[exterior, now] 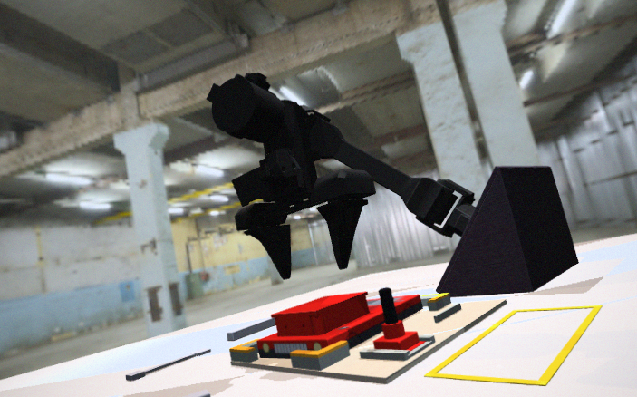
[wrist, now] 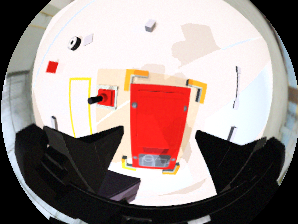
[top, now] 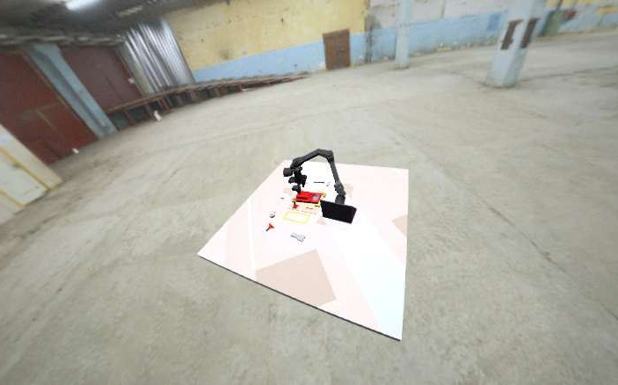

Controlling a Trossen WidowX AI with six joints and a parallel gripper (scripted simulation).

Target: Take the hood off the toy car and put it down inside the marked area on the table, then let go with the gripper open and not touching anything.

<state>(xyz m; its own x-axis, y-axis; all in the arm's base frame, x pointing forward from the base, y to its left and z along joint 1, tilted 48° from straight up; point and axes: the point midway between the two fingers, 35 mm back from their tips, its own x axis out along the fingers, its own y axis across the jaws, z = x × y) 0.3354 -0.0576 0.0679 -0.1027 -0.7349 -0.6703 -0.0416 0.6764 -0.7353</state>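
Now: gripper tip 4 cm above the red hood.
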